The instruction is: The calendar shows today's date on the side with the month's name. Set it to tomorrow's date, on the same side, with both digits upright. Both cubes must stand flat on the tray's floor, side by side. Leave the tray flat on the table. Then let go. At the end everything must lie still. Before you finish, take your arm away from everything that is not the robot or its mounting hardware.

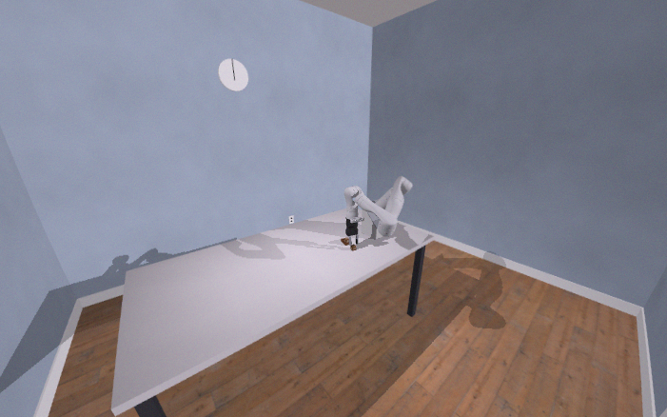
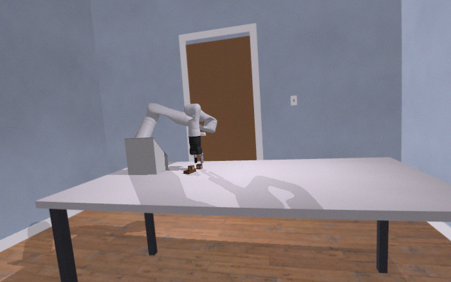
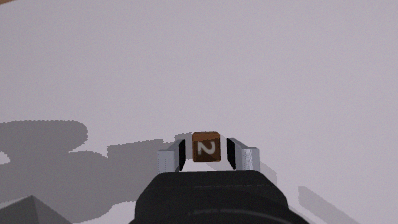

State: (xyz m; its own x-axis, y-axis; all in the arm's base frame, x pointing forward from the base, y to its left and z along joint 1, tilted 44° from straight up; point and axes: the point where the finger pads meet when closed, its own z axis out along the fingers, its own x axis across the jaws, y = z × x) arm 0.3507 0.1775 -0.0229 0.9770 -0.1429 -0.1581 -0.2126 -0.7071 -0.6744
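Now: hand 40 mm above the brown cube.
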